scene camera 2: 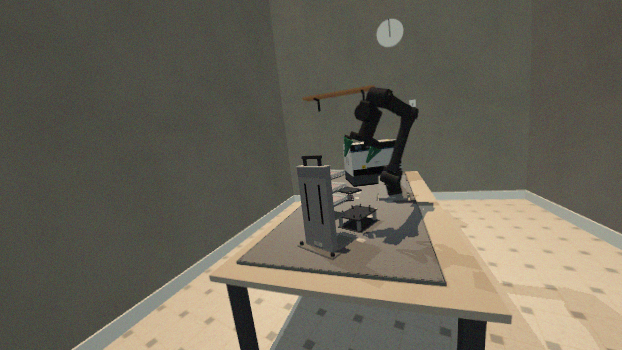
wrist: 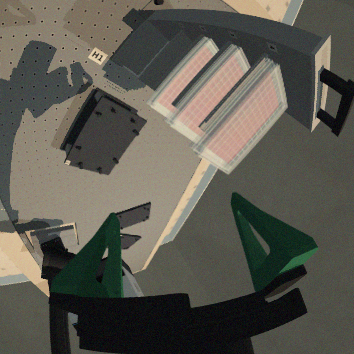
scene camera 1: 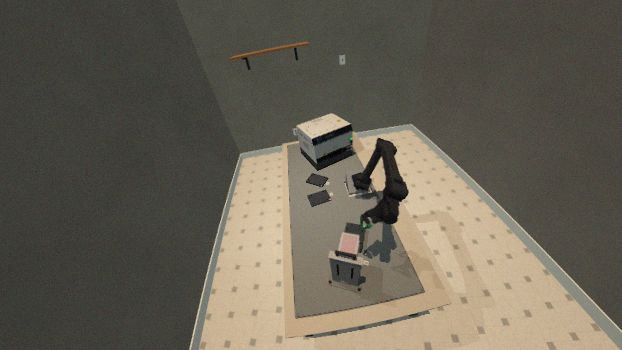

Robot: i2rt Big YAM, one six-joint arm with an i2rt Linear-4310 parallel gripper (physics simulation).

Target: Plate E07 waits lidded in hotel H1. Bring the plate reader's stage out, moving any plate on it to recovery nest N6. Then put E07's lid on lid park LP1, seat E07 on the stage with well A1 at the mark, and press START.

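Places are measured from the arm's base along level axes (x ahead, y left, z up), in centimetres.
Pixels of known places: gripper, fingertip midpoint: [scene camera 2: 355, 159] [wrist: 173, 207] [scene camera 1: 366, 225]; arm's base, link origin: [scene camera 2: 393, 186] [wrist: 56, 254] [scene camera 1: 358, 181].
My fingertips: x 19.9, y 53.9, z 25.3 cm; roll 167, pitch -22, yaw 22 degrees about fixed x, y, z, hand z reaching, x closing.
Ahead of a thing's pixels: the offset from my fingertips to its top centre. "spot": to the spot under its first point.
Hotel H1 [scene camera 1: 346, 271] [scene camera 2: 317, 210] [wrist: 295, 65] is a tall grey rack near the table's front end. It holds a stack of three pink lidded plates; the top plate @(dx +11.3, dy +5.0, dz -3.5 cm) [scene camera 1: 349, 243] [wrist: 247, 117] faces the wrist camera. Which one is E07 cannot be read. The plate reader @(dx -8.2, dy -108.2, dz +1.5 cm) [scene camera 1: 325, 140] [scene camera 2: 370, 159] is a white box with a black band at the far end; a green light shows on it, and no extended stage can be made out. My gripper [scene camera 1: 366, 223] [scene camera 2: 360, 149] [wrist: 173, 207] is open and empty, above and apart from the plates.
A raised dark nest @(dx +1.6, dy -11.0, dz -24.4 cm) [scene camera 2: 358, 213] [wrist: 106, 134] on short posts stands beside the hotel. Two low dark pads @(spot: dx +10.2, dy -72.1, dz -30.9 cm) [scene camera 1: 317, 180] @(spot: dx +13.8, dy -51.7, dz -31.0 cm) [scene camera 1: 319, 198] lie mid-table, their labels unreadable. The arm's base stands on the table's right side, near a pale-edged plate. A handle tops the hotel.
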